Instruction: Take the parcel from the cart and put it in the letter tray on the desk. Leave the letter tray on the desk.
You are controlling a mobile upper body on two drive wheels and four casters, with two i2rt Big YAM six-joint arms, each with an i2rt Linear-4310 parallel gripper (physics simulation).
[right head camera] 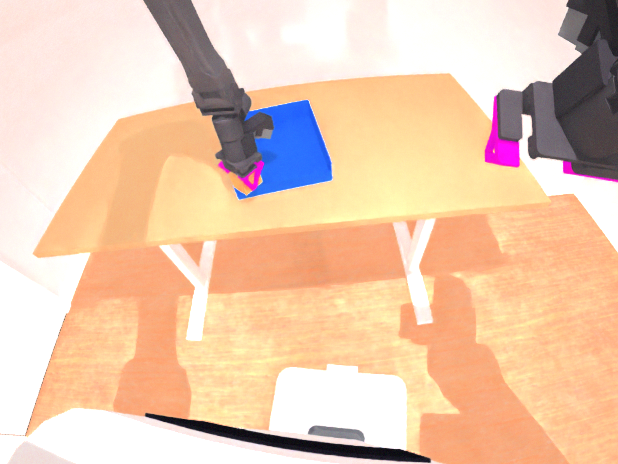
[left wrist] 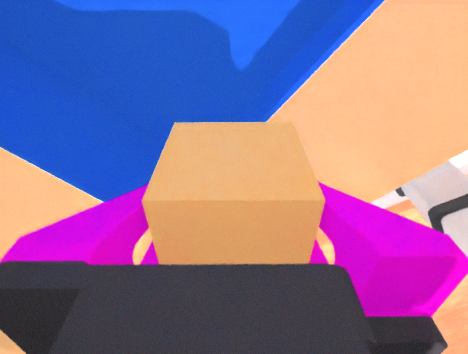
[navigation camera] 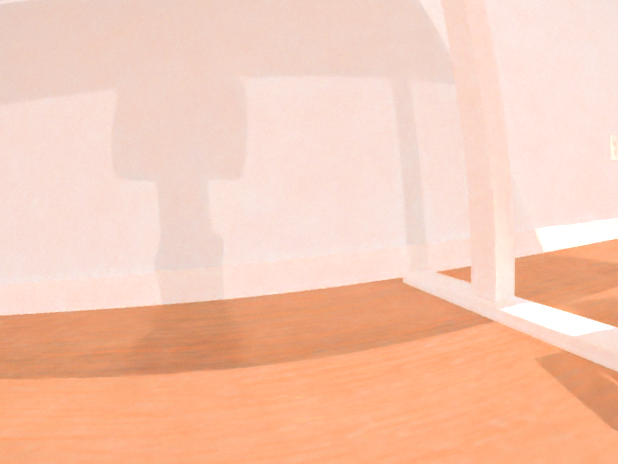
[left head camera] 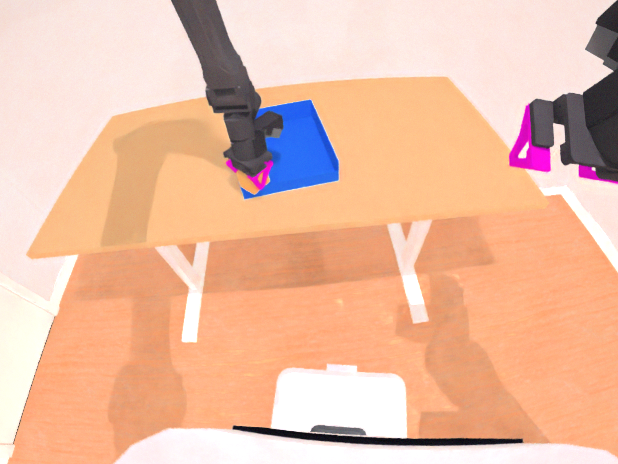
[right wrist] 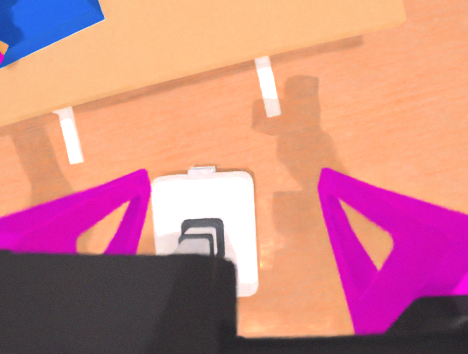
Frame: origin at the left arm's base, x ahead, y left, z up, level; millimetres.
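Seen in the pictures: left gripper, fingertip midpoint: (right head camera: pixel 247 184) (left wrist: pixel 233 178) (left head camera: pixel 254 184); right gripper, fingertip midpoint: (right head camera: pixel 526 161) (left head camera: pixel 546 166) (right wrist: pixel 234 178).
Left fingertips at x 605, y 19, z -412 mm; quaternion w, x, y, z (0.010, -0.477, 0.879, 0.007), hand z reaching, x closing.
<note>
A point is followed by its place in that frame.
The blue letter tray (left head camera: pixel 305 150) {y -85, x 800, z -457 mm} (right head camera: pixel 300 150) {y -83, x 800, z -457 mm} (left wrist: pixel 100 100) {y 73, x 667, z -457 mm} lies on the wooden desk (left head camera: pixel 425 150) {y -447, x 819, z -460 mm} (right head camera: pixel 425 145) {y -458, x 836, z -460 mm}. My left gripper (left head camera: pixel 251 179) {y 19, x 605, z -412 mm} (right head camera: pixel 243 181) {y 19, x 605, z -412 mm} (left wrist: pixel 233 178) {y 19, x 605, z -412 mm} is shut on the parcel, an orange-tan box (left head camera: pixel 250 183) {y 14, x 570, z -375 mm} (right head camera: pixel 242 184) {y 13, x 570, z -376 mm} (left wrist: pixel 233 165) {y 2, x 629, z -379 mm}. It holds the parcel over the tray's near left corner in the head views; whether the parcel touches the tray is not clear. My right gripper (right wrist: pixel 234 178) {y -448, x 359, z -125 mm} is open, with no object between its fingers, and hangs off the desk's right end in the head views. The cart does not show.
White desk legs (left head camera: pixel 192 300) (right head camera: pixel 420 300) (right wrist: pixel 71 137) stand under the desk; one desk leg (navigation camera: pixel 487 200) {y -557, x 950, z -1197 mm} shows in the navigation view. The robot's white base (left head camera: pixel 340 400) {y -226, x 202, z -1150 mm} (right head camera: pixel 340 395) {y -228, x 225, z -1150 mm} (right wrist: pixel 200 200) {y -222, x 195, z -1150 mm} is in front of the desk. A pale wall (navigation camera: pixel 300 150) {y -232, x 1349, z -1033 mm} rises behind.
</note>
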